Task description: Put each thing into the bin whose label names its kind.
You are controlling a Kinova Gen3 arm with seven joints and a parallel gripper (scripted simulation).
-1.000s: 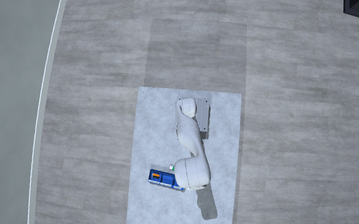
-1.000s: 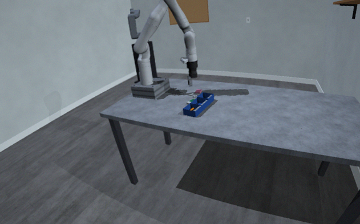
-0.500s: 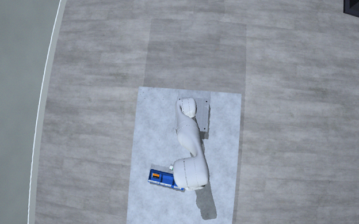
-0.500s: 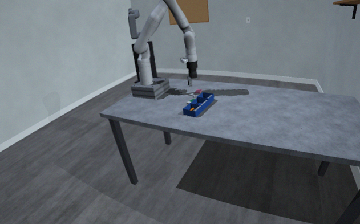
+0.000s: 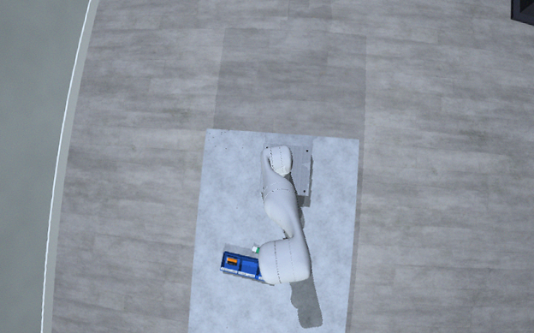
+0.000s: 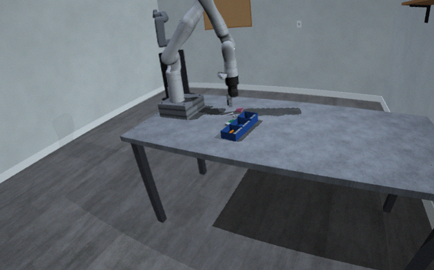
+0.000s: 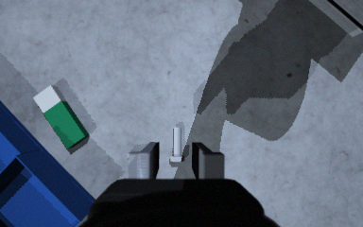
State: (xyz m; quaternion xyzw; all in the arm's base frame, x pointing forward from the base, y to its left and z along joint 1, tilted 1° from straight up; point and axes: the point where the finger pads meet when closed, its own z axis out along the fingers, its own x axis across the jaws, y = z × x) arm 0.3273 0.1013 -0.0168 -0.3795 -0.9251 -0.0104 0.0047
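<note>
My gripper is now 7 cm above the grey rod. Round my hand: grey block (7 cm below, 4 cm ahead, 1 cm to the right); then orange battery (22 cm to the right, 14 cm ahead, 6 cm below); then pink thing (8 cm to the left, 7 cm below, 2 cm ahead).
</note>
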